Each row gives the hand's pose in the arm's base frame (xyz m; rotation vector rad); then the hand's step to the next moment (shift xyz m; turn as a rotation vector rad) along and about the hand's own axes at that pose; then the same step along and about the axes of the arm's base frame.
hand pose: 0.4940 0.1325 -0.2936 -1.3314 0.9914 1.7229
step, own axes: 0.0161 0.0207 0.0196 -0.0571 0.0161 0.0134
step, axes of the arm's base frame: -0.0296 0.0100 -0.0096 -0.0087 -0.0002 0.0602
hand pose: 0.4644 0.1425 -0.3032 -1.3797 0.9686 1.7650
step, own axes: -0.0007 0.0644 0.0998 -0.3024 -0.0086 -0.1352
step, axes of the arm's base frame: -0.1018 0.0555 0.0256 0.1309 -0.1349 0.2729
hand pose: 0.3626 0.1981 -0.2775 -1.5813 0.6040 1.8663
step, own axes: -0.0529 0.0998 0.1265 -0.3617 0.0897 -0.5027
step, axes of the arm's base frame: -0.1540 0.0079 0.0706 0.3259 -0.4666 0.2600
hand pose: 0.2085 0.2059 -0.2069 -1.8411 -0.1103 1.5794
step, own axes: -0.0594 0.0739 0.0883 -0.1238 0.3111 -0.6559
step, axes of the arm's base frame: -0.1211 -0.0453 0.0080 0.4426 -0.5857 -0.0583
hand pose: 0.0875 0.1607 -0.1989 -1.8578 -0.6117 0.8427
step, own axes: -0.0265 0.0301 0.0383 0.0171 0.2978 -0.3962
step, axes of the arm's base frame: -0.0449 -0.0095 -0.0311 0.3309 -0.3321 -0.1617
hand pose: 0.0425 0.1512 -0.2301 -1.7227 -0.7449 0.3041
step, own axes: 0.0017 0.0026 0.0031 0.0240 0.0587 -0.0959
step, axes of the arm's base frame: 0.0004 0.0031 -0.0030 0.0910 -0.0664 -0.0230
